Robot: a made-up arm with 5 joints. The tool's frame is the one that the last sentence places. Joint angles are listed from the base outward.
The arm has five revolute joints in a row. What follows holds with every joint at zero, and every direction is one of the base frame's.
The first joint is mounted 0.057 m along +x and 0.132 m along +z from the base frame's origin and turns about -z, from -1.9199 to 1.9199 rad.
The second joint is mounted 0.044 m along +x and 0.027 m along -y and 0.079 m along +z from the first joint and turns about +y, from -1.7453 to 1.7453 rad.
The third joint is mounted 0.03 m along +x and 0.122 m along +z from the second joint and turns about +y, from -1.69 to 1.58 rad.
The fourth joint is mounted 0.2 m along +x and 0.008 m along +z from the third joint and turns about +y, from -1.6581 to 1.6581 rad.
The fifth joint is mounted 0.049 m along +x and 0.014 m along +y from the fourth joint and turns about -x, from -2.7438 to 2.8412 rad.
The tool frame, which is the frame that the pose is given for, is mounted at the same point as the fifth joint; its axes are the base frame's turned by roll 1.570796, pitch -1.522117 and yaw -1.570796 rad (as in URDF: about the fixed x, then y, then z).
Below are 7 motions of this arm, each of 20 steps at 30 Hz.
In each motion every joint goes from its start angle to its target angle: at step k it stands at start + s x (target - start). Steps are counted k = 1, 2, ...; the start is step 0. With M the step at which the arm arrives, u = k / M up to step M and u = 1 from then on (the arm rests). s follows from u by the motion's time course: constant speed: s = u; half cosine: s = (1 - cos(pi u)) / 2; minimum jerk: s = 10 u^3 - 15 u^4 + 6 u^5.
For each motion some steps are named. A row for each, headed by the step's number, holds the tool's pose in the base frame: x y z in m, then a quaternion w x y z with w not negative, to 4 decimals.
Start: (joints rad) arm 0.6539 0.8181 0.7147 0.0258 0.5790
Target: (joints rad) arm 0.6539 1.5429 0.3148 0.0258 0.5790
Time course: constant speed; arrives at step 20
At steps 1, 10, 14, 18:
1: 0.1823 -0.1124 0.0197 0.9981 0.0011 0.0017 -0.0618
10: 0.1634 -0.0979 -0.0182 0.9953 0.0419 0.0623 -0.0616
14: 0.1518 -0.0890 -0.0343 0.9923 0.0599 0.0891 -0.0614
18: 0.1382 -0.0786 -0.0493 0.9883 0.0779 0.1159 -0.0611

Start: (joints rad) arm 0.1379 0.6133 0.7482 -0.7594 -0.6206
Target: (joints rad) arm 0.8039 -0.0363 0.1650 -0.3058 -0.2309
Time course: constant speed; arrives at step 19
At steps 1, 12, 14, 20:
1: 0.2904 -0.0540 0.0803 0.8024 0.1140 -0.4701 -0.3496
12: 0.3198 -0.1796 0.2157 0.6570 -0.0451 -0.6656 -0.3511
14: 0.3101 -0.2001 0.2461 0.6273 -0.0857 -0.6919 -0.3471
20: 0.2677 -0.2374 0.3249 0.5499 -0.1987 -0.7407 -0.3309

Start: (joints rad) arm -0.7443 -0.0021 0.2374 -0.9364 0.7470
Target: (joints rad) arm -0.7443 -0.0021 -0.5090 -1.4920 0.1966
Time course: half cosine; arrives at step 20
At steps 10, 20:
10: 0.2728 0.1811 0.4163 0.0911 0.1589 -0.9812 0.0601
20: 0.2304 0.1420 0.4824 0.1935 -0.2870 0.9336 0.0925

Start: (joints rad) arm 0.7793 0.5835 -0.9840 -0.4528 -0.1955
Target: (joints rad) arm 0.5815 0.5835 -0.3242 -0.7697 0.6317
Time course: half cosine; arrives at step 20
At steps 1, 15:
1: 0.2971 -0.2549 0.4177 0.3075 -0.2492 -0.9022 -0.1714
15: 0.3580 -0.2264 0.2978 0.4826 -0.4471 -0.7523 -0.0359

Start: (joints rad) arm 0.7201 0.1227 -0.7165 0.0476 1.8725
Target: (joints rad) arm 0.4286 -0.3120 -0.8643 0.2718 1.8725
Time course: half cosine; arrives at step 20
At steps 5, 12, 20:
5: 0.2610 -0.1808 0.4905 0.3925 -0.8392 -0.2783 0.2533
12: 0.2182 -0.1094 0.5408 0.3070 -0.8522 -0.3545 0.2321
20: 0.1743 -0.0679 0.5626 0.2506 -0.8532 -0.4064 0.2101

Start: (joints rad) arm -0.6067 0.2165 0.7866 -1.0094 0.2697
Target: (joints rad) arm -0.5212 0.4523 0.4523 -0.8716 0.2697
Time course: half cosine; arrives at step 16
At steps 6, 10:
6: 0.2948 0.1403 0.1583 0.6530 0.1260 -0.6937 0.2766
10: 0.3124 0.1405 0.1560 0.6623 0.1137 -0.6904 0.2679

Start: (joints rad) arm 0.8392 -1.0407 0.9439 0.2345 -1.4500
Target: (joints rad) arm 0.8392 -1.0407 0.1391 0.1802 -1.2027
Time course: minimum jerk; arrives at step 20
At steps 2, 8, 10, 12, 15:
2: 0.1813 -0.1579 0.3209 0.2947 0.2129 -0.6242 -0.6915
8: 0.1725 -0.1481 0.3817 0.2808 0.2157 -0.7216 -0.5948
10: 0.1626 -0.1371 0.4154 0.2669 0.2124 -0.7738 -0.5338
12: 0.1495 -0.1225 0.4466 0.2487 0.2057 -0.8213 -0.4704
15: 0.1304 -0.1012 0.4790 0.2218 0.1937 -0.8707 -0.3940

